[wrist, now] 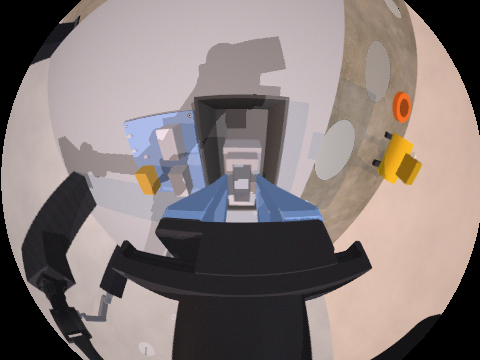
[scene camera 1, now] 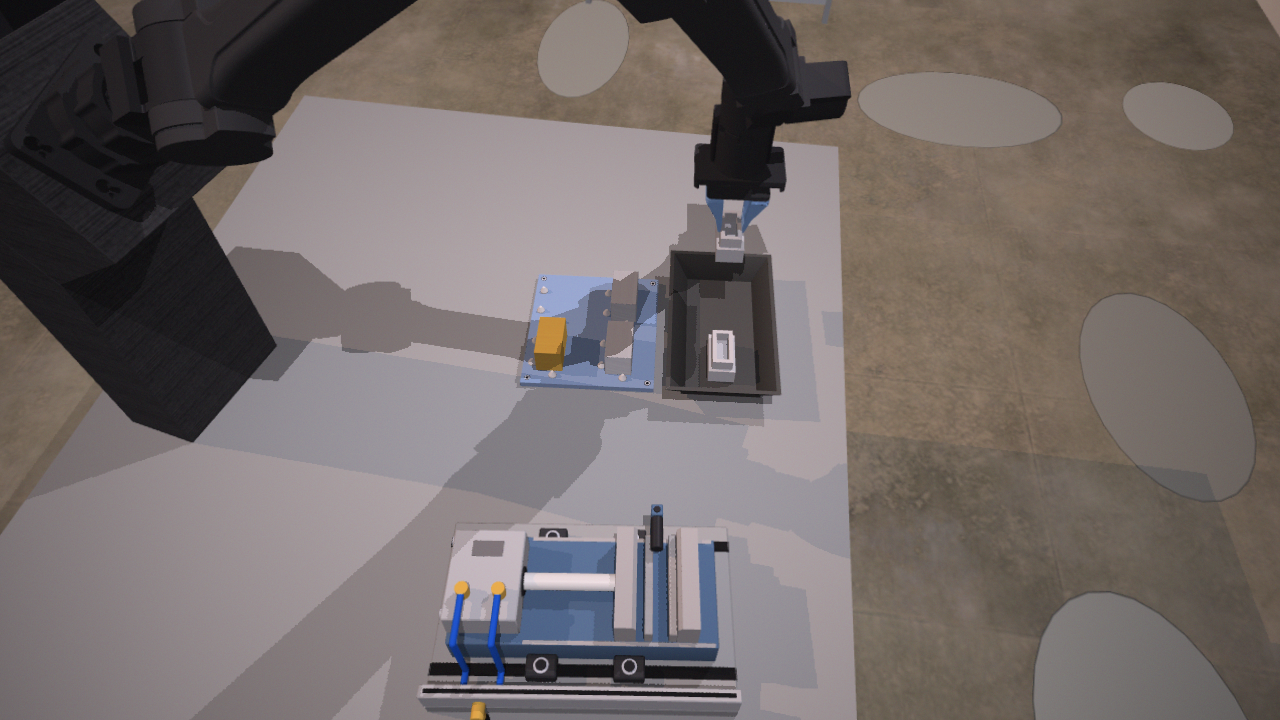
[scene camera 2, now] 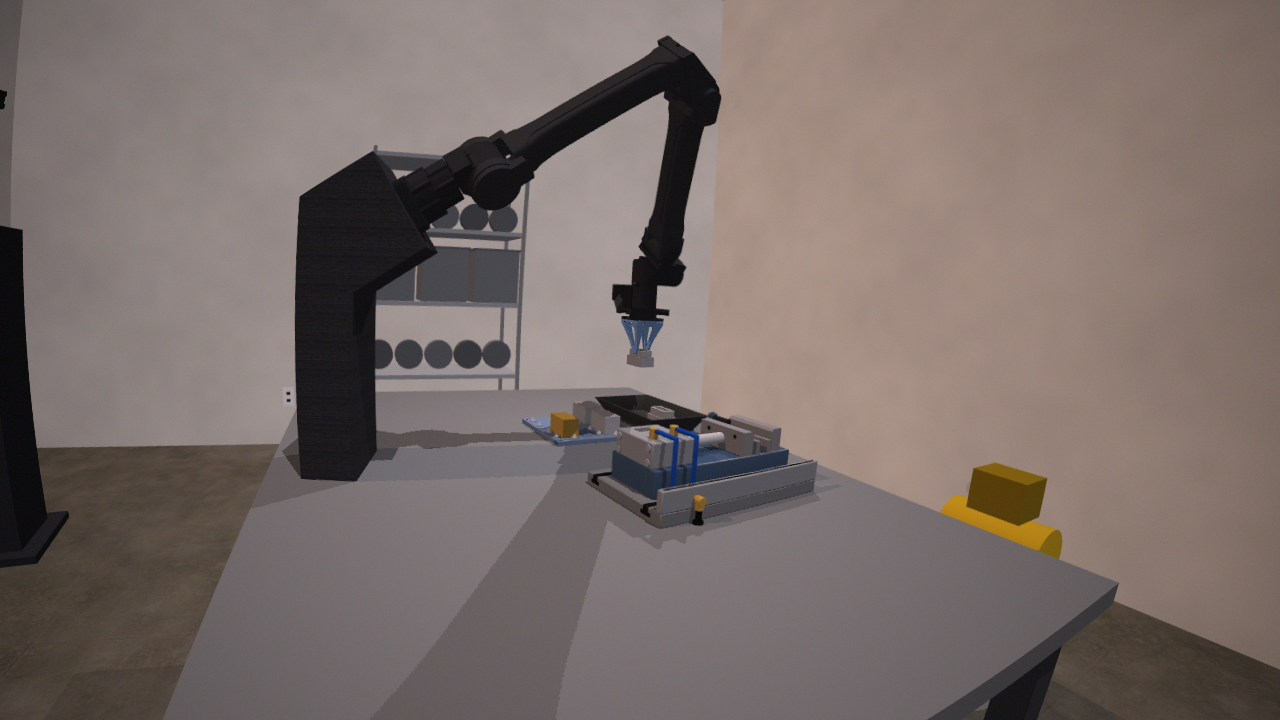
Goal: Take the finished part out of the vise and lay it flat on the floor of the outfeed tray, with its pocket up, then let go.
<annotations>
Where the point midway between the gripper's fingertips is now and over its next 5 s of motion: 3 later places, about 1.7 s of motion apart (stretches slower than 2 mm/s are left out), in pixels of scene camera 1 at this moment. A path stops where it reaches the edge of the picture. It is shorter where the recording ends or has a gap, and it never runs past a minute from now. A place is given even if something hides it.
My gripper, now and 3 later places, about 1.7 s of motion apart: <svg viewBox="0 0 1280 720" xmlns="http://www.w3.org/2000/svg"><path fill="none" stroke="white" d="M730 229L721 245L720 276L721 280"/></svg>
</annotations>
